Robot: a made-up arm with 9 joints. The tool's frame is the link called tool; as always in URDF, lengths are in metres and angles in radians. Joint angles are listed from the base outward.
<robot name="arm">
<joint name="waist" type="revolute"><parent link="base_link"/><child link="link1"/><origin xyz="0.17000 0.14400 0.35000"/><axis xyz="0 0 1"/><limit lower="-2.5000" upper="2.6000"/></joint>
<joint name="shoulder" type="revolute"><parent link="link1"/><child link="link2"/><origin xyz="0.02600 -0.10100 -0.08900"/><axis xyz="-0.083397 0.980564 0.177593"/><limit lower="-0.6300" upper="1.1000"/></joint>
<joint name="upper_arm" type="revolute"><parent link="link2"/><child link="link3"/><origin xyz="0.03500 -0.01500 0.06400"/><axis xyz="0 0 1"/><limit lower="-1.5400" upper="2.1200"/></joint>
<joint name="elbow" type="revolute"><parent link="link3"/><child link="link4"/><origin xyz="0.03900 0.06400 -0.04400"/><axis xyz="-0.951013 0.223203 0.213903"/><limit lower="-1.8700" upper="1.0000"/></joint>
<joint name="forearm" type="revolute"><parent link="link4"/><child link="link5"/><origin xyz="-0.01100 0.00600 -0.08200"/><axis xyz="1 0 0"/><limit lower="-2.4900" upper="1.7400"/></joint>
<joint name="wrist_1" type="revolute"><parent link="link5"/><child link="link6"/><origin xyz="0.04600 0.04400 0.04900"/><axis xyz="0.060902 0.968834 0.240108"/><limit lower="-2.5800" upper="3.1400"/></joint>
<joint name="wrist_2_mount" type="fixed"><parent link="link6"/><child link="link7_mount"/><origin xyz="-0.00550 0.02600 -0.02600"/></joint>
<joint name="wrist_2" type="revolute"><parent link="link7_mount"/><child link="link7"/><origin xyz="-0.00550 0.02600 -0.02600"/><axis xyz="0 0 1"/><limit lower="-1.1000" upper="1.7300"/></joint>
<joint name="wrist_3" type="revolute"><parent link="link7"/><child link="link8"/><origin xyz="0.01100 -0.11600 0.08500"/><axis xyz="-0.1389 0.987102 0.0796"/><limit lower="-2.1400" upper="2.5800"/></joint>
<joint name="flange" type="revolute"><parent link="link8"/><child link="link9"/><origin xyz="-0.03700 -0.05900 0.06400"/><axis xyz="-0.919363 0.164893 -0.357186"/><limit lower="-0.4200" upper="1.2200"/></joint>
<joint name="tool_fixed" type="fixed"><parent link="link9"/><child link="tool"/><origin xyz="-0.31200 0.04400 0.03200" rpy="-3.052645 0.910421 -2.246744"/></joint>
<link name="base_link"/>
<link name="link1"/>
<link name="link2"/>
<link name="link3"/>
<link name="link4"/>
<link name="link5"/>
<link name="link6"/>
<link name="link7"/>
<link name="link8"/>
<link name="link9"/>
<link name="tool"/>
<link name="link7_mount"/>
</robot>
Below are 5 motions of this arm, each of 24 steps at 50 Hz.
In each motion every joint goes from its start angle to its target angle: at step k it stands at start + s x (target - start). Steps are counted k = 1, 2, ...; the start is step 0. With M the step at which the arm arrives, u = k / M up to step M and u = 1 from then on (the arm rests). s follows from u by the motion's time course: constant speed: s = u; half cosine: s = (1 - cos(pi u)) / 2; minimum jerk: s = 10 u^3 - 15 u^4 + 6 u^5.
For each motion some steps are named. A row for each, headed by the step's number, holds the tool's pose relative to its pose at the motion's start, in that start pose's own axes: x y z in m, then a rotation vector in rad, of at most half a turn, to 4 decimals.
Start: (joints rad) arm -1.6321 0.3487 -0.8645 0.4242 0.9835 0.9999 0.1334 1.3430 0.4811
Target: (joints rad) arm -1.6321 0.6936 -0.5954 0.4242 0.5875 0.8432 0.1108 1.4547 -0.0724
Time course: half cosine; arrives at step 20
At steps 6, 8, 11, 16, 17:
6: -0.0404 -0.0264 -0.0324 -0.1437 -0.0328 0.1572
8: -0.0670 -0.0476 -0.0507 -0.2307 -0.0546 0.2684
11: -0.1099 -0.0878 -0.0741 -0.3563 -0.0897 0.4616
16: -0.1659 -0.1499 -0.0921 -0.4873 -0.1336 0.7439
17: -0.1727 -0.1580 -0.0932 -0.4998 -0.1385 0.7799

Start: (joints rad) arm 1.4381 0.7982 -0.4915 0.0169 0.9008 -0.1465 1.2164 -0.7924 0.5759
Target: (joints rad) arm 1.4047 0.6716 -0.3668 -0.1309 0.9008 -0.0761 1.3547 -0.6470 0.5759
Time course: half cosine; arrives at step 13
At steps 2, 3, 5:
2: 0.0017 -0.0021 0.0010 -0.0095 -0.0134 0.0022
3: 0.0039 -0.0046 0.0022 -0.0210 -0.0295 0.0045
5: 0.0102 -0.0120 0.0062 -0.0542 -0.0762 0.0091

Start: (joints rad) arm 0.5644 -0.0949 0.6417 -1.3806 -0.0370 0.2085 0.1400 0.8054 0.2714
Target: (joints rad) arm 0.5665 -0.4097 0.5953 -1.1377 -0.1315 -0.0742 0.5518 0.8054 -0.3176
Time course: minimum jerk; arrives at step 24
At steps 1, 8, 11, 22, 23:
1: 0.0000 0.0000 0.0000 0.0001 -0.0001 -0.0003
8: 0.0070 0.0095 0.0058 0.0399 -0.0291 -0.0940
11: 0.0128 0.0174 0.0109 0.0701 -0.0466 -0.1947
22: 0.0173 0.0356 0.0210 0.1064 -0.0260 -0.4713
23: 0.0173 0.0357 0.0211 0.1064 -0.0254 -0.4733

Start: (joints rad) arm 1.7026 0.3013 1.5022 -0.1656 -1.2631 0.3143 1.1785 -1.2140 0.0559
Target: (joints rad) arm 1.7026 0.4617 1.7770 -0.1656 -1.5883 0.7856 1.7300 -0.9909 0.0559
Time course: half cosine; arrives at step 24
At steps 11, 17, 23, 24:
11: -0.0260 -0.0472 -0.0188 -0.2920 -0.0323 0.2489
17: -0.0312 -0.0881 -0.0207 -0.5167 -0.0619 0.4372
23: -0.0280 -0.1066 -0.0174 -0.6229 -0.0809 0.5260
24: -0.0279 -0.1070 -0.0173 -0.6252 -0.0813 0.5279

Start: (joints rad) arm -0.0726 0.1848 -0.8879 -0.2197 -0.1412 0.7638 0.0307 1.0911 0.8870
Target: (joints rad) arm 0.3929 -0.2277 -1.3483 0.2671 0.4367 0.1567 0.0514 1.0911 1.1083
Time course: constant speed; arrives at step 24
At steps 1, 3, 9, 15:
1: 0.0050 0.0098 0.0084 0.0326 -0.0161 0.0022
3: 0.0146 0.0279 0.0260 0.0960 -0.0490 0.0060
9: 0.0397 0.0697 0.0840 0.2687 -0.1533 0.0135
15: 0.0585 0.0939 0.1448 0.4118 -0.2655 0.0169

